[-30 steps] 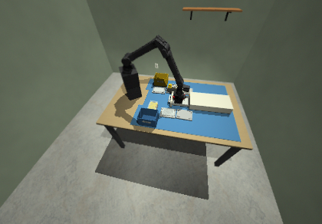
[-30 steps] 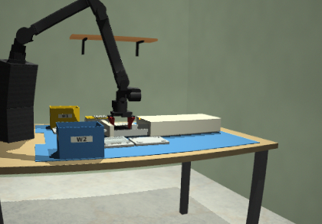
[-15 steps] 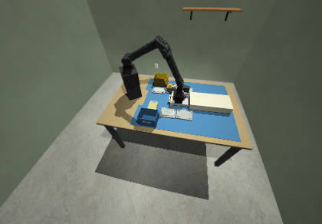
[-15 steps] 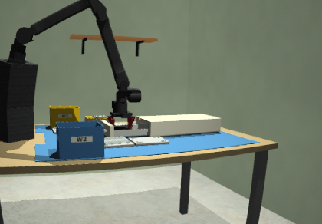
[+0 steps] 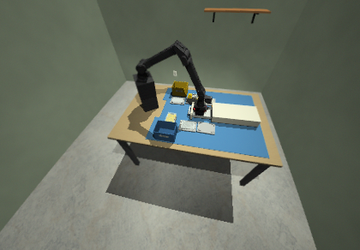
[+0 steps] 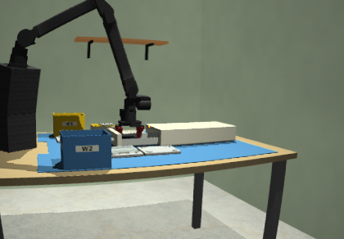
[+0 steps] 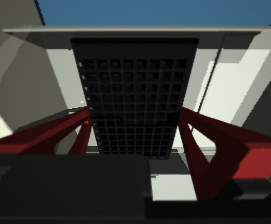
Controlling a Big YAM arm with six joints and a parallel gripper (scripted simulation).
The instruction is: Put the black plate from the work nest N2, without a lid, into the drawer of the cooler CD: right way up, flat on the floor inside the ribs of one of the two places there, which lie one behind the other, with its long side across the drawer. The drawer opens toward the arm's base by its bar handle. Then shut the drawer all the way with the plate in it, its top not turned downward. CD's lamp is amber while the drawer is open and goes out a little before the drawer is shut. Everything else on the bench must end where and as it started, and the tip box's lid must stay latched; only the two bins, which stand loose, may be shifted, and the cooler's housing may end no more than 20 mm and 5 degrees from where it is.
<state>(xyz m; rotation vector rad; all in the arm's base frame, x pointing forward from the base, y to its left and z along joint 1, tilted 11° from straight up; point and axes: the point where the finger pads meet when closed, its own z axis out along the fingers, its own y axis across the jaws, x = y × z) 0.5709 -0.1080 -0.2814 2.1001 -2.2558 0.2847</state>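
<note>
The black plate is right at my hand. Also, from my hand: work nest N2: 6 cm ahead, 19 cm to the right, 2 cm below; then cream cooler CD: 18 cm ahead, 1 cm to the right, 1 cm above; then drawer: 4 cm ahead.
</note>
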